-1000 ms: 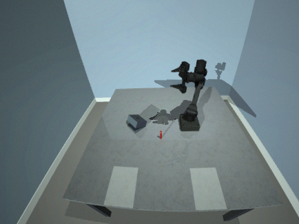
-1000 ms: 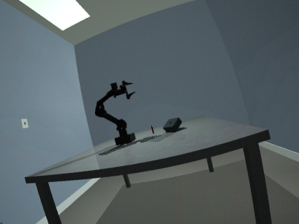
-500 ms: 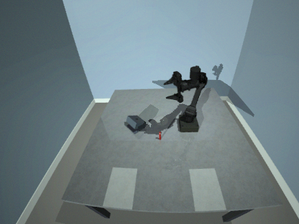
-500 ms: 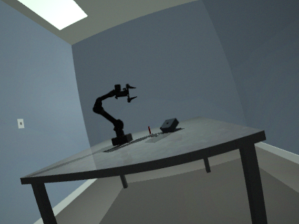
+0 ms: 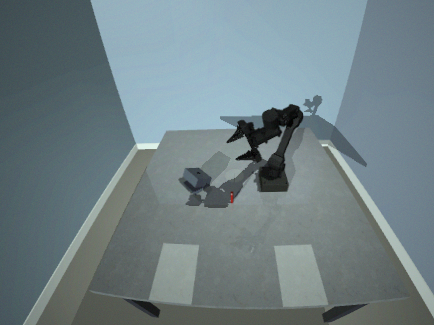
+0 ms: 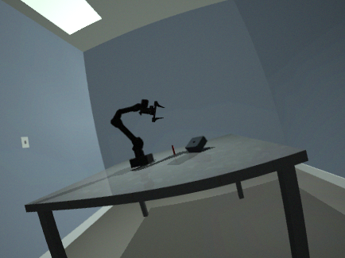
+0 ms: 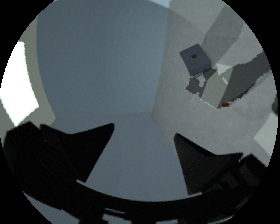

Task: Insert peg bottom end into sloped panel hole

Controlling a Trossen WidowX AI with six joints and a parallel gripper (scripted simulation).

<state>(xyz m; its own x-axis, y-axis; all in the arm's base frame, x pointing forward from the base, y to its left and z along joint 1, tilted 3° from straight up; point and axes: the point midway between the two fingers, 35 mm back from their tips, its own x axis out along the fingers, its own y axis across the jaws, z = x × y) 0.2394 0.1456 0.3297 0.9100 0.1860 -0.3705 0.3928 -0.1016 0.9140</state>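
Right now the thin red peg is 32 cm below my gripper tip and 4 cm to the right of it. From my gripper tip the other things lie so: dark sloped panel 32 cm below, 20 cm to the right, 19 cm ahead.
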